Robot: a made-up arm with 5 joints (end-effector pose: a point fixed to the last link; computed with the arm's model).
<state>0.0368 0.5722 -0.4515 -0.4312 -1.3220</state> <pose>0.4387 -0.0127 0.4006 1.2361 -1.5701 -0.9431</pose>
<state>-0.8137 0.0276 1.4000 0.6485 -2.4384</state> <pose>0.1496 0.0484 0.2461 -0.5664 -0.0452 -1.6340</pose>
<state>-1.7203 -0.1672 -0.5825 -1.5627 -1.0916</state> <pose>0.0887 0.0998 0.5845 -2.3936 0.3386 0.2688</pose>
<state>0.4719 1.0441 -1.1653 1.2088 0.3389</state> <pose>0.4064 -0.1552 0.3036 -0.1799 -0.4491 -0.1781</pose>
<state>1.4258 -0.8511 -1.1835 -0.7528 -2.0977</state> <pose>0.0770 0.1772 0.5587 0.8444 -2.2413 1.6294</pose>
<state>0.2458 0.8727 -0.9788 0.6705 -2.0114</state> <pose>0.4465 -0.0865 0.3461 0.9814 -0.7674 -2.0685</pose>
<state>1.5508 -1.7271 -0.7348 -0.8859 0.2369</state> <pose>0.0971 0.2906 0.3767 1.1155 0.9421 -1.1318</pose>
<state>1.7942 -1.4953 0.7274 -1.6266 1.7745</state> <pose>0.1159 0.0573 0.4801 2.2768 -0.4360 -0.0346</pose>
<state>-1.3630 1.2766 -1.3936 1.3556 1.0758</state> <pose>0.1735 0.3309 0.2651 0.0712 -0.4198 2.3629</pose>
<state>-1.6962 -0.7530 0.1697 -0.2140 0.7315</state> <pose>0.0897 0.1111 0.5467 1.2982 -2.3391 1.0113</pose>
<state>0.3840 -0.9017 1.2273 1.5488 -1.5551</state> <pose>0.1544 -0.0211 0.3143 -0.2060 0.2948 -1.9702</pose>
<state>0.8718 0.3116 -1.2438 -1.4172 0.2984</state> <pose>0.1978 -0.1130 0.5772 1.2676 2.0185 -0.2993</pose>
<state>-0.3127 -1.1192 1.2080 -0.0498 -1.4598</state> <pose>0.2115 0.0346 0.3782 1.2715 -0.9873 -0.9422</pose>
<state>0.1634 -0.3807 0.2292 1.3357 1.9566</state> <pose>0.2706 -0.0280 0.4125 -0.3782 -0.2242 1.7203</pose>
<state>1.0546 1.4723 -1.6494 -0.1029 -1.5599</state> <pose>0.2869 -0.3243 0.3158 0.6303 -2.2169 -1.6860</pose>
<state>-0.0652 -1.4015 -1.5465 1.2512 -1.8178</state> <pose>-0.1510 -0.0170 0.4316 -2.5166 1.7401 -0.1513</pose>
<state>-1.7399 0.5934 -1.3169 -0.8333 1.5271</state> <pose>0.0626 0.2408 0.5480 -0.4095 3.1142 -0.0220</pose>
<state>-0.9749 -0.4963 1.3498 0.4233 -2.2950</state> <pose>0.1630 0.0873 0.2781 0.3169 0.0281 -1.3582</pose>
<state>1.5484 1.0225 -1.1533 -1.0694 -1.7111</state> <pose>0.1104 -0.3333 0.4148 -0.3226 3.0410 0.5712</pose>
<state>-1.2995 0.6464 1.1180 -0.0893 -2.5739</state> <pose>0.1355 0.1141 0.1882 -0.1039 -0.0427 -1.3218</pose>
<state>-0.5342 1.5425 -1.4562 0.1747 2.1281</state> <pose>0.4255 0.1901 0.2371 -1.1840 -1.2147 2.1323</pose>
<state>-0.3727 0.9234 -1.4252 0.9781 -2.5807</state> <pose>0.4211 0.1238 0.3959 1.3345 -0.0932 -1.9841</pose>
